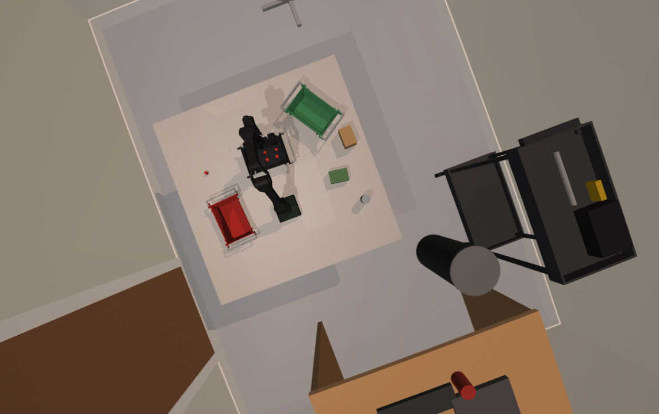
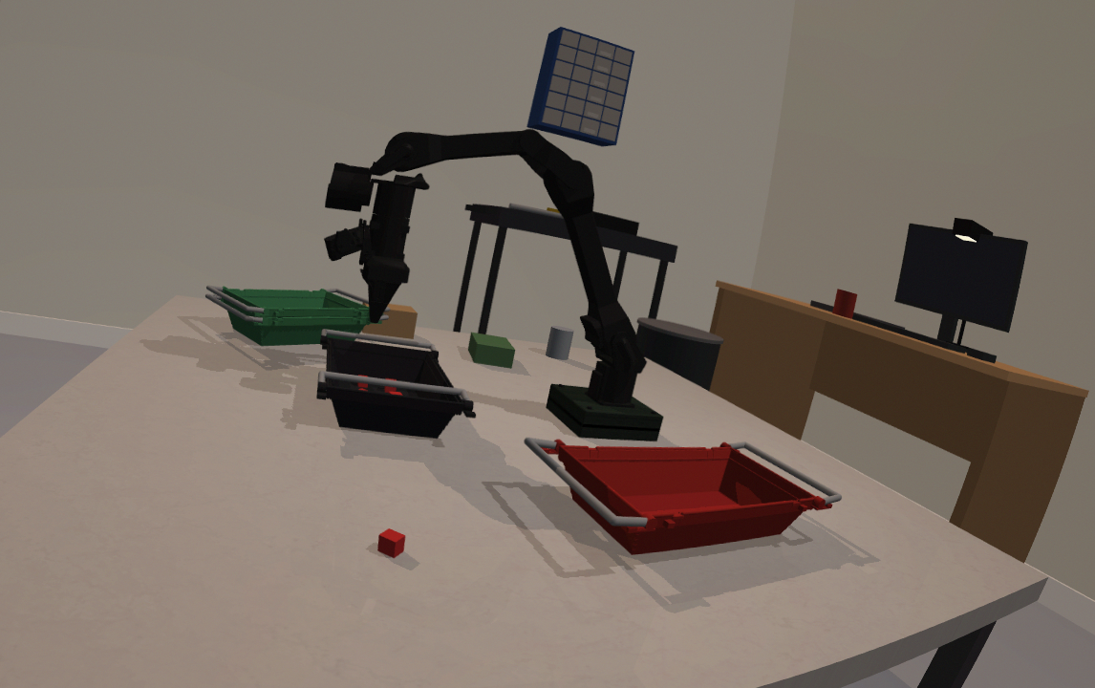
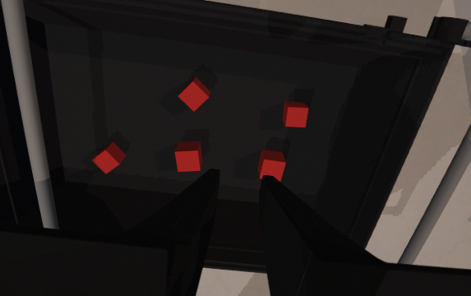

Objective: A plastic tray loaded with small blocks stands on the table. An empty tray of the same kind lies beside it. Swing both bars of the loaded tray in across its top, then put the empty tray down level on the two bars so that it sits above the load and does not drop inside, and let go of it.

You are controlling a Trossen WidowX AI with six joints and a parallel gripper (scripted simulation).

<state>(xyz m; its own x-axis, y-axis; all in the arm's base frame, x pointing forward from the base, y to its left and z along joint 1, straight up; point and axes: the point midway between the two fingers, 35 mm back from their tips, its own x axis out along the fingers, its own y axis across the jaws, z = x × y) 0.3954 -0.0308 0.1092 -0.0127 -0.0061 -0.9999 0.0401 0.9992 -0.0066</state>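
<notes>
Now: gripper tip 33 cm past the red tray, 38 cm to the right of it and 7 cm above it. Also, from my gripper tip: tan box: 10 cm behind, 50 cm to the right, 9 cm below; green box: 31 cm behind, 36 cm to the right, 10 cm below; grey cylinder: 52 cm behind, 47 cm to the right, 8 cm below.
</notes>
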